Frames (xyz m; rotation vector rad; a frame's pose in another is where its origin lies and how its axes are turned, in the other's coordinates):
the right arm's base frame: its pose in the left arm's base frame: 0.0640 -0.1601 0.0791 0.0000 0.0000 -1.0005
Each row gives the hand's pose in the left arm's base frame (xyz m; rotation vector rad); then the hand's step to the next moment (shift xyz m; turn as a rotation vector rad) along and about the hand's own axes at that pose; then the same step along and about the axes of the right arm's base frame.
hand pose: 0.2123 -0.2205 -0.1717 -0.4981 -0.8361 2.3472
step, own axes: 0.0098 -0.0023 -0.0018 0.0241 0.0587 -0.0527
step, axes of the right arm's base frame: -0.0102 -0.0001 -0.0012 -0.0096 -0.0113 -0.0811
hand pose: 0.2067 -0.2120 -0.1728 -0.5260 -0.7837 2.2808
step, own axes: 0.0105 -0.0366 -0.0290 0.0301 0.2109 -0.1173
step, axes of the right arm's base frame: -0.0206 0.0432 0.0009 0.0223 -0.0770 -0.2296
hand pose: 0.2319 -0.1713 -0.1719 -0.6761 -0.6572 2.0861
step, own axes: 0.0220 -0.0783 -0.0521 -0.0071 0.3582 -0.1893
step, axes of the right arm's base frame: -0.0234 0.0933 0.0089 0.0927 -0.1383 -0.3694
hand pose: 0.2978 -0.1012 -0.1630 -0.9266 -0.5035 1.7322
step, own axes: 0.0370 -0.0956 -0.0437 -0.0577 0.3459 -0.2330
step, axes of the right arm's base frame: -0.0067 0.1073 0.0292 0.1588 -0.1226 -0.3701
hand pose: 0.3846 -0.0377 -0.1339 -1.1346 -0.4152 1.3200
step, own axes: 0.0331 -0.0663 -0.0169 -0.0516 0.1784 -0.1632
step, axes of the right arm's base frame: 0.0038 0.0668 0.0360 0.1286 -0.0596 -0.2026
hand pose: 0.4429 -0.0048 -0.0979 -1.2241 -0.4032 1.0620
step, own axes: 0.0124 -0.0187 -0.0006 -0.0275 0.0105 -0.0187
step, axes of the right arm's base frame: -0.0009 0.0181 0.0132 0.0261 -0.0215 -0.0084
